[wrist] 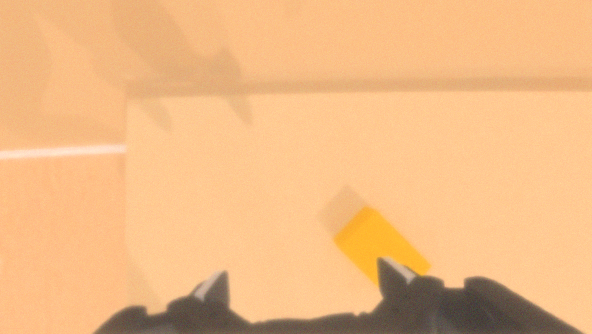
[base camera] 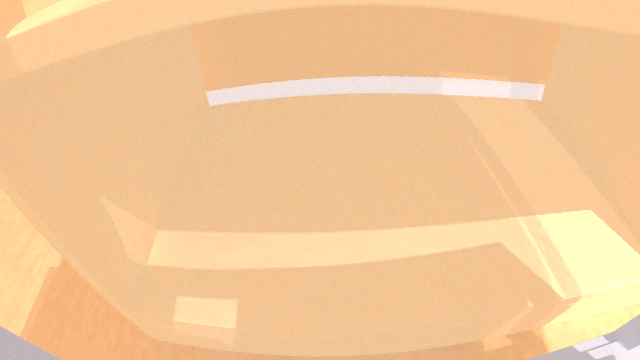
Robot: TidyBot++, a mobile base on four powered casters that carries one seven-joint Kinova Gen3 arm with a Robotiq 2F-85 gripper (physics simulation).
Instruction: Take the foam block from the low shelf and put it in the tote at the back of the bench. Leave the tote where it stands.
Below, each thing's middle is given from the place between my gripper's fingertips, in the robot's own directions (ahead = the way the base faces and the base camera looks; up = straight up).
Now: hand 160 mm above the yellow foam block (wrist: 368, 235), 100 mm to the left of it and 40 mm past it.
